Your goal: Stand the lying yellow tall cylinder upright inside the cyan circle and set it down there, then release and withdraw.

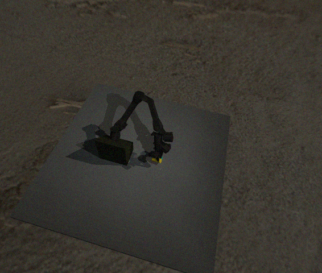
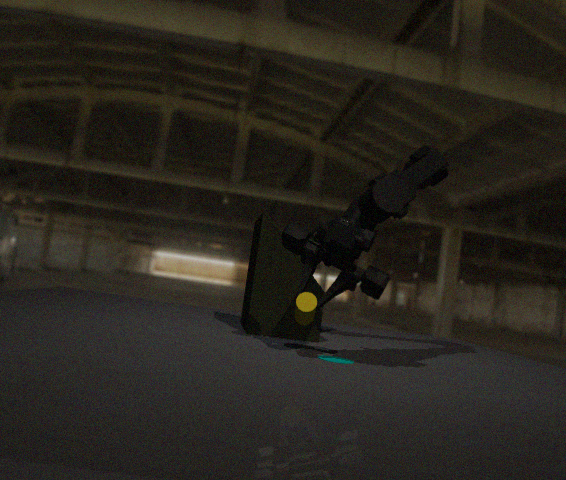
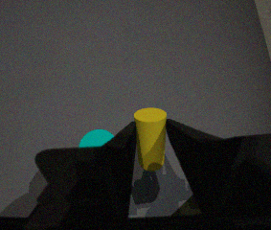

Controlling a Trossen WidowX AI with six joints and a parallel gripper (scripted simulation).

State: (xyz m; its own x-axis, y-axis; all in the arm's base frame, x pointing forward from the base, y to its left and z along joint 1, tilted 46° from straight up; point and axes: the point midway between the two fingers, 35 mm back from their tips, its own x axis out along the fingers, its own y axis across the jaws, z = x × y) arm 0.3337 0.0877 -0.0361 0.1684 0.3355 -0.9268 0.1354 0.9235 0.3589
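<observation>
Right now the cyan circle is 30 mm behind my gripper tip, 60 mm to the left of it and 90 mm below it. Round my gripper tip: yellow tall cylinder 20 mm behind, 10 mm below.
</observation>
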